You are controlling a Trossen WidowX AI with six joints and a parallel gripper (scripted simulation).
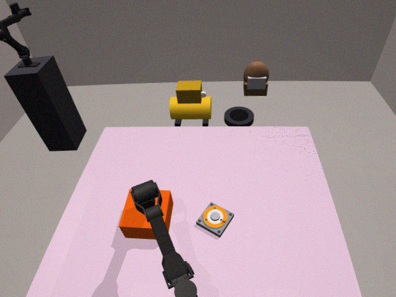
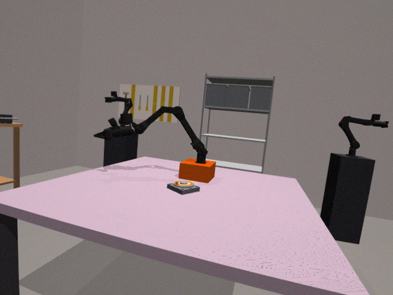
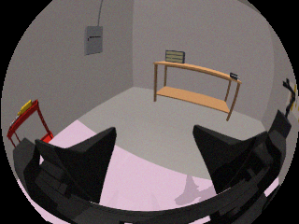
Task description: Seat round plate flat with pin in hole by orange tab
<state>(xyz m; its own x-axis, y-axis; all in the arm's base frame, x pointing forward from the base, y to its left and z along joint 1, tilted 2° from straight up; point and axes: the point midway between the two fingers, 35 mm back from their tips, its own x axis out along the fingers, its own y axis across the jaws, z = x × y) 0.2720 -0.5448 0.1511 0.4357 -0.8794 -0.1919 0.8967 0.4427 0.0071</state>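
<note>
My gripper tip is 56 cm to the right of the square grey base, 21 cm above it and 1 cm short of it.
</note>
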